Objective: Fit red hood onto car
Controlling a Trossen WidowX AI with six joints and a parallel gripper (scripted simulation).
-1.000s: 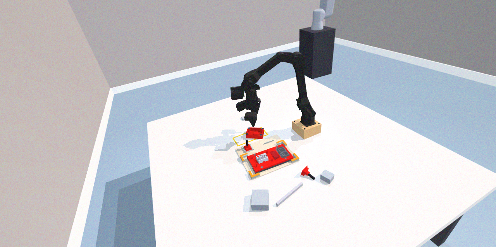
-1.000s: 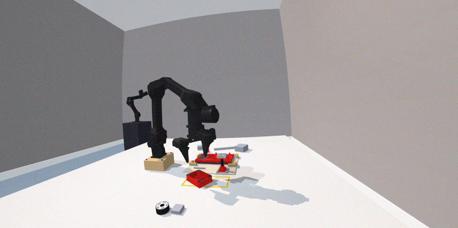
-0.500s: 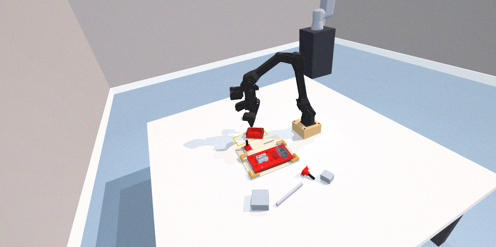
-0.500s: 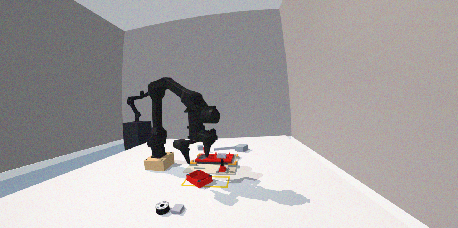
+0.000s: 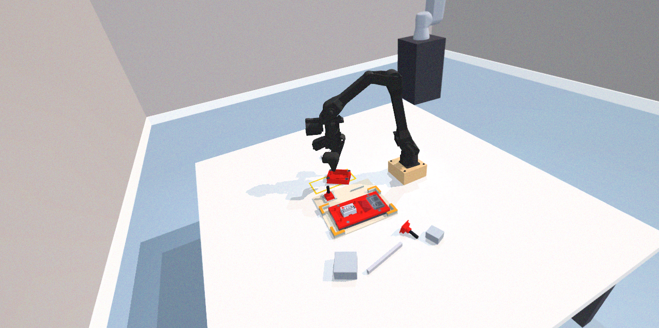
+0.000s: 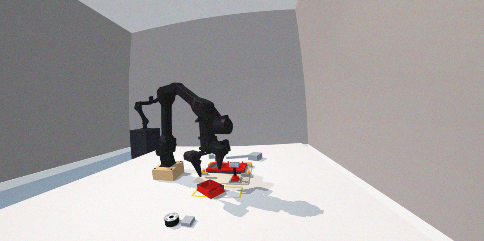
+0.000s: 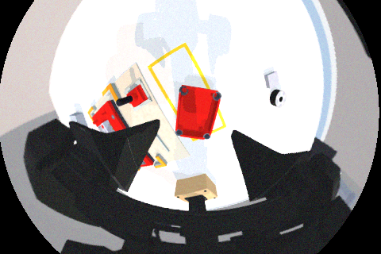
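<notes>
The red hood is 10 mm behind my gripper tip and 70 mm below it. Also, from my gripper tip: grey engine block (50 mm ahead, 230 mm to the left, 50 mm below); then black wheel (50 mm behind, 190 mm to the right, 70 mm below); then grey rod (20 mm ahead, 430 mm to the left, 70 mm below).
</notes>
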